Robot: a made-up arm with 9 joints.
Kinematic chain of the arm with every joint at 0, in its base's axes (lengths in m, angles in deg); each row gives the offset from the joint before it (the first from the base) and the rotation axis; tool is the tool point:
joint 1: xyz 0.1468 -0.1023 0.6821 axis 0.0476 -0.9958 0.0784
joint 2: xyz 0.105 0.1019 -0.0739 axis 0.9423 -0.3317 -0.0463
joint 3: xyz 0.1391 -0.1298 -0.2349 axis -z
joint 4: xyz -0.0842 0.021 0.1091 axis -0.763 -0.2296 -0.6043
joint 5: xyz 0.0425 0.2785 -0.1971 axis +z
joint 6: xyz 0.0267 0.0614 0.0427 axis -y
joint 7: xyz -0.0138 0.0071 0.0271 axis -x
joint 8: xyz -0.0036 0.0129 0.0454 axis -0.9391 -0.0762 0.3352
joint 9: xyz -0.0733 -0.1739 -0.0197 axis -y
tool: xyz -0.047 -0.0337 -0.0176
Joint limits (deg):
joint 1: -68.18..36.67
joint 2: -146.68..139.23
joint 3: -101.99..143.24
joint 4: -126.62..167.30
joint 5: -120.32..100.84
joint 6: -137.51..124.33
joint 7: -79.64..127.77
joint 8: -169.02..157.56
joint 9: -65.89..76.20
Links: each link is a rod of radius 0.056 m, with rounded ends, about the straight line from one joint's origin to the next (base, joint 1, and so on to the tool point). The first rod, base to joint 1, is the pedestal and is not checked.
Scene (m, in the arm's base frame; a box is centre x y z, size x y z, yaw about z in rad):
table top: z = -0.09
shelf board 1: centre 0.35 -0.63 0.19 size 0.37 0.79 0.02 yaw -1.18
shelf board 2: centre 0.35 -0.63 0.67 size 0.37 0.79 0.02 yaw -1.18
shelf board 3: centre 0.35 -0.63 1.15 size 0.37 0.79 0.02 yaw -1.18
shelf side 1: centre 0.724 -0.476 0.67 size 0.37 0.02 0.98 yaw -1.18
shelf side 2: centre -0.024 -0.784 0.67 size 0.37 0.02 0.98 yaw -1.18
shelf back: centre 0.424 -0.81 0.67 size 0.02 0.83 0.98 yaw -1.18
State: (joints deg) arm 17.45 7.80 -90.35 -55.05 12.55 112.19 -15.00 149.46 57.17
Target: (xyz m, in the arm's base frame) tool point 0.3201 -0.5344 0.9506
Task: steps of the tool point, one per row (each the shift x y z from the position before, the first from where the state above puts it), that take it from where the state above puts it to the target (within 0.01 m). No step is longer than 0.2 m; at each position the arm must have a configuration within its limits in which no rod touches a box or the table.
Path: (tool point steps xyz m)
1: -0.0610 0.0750 -0.0113
2: -0.0436 0.0831 -0.0031
3: -0.0254 0.0870 0.0041
4: -0.0070 0.0871 0.0103
5: 0.0009 -0.0709 0.1414
6: 0.0257 -0.0187 0.1507
7: 0.0500 0.0308 0.1369
8: 0.0691 0.0706 0.1041
9: 0.0377 -0.1282 0.0111
10: 0.0616 -0.1128 -0.0111

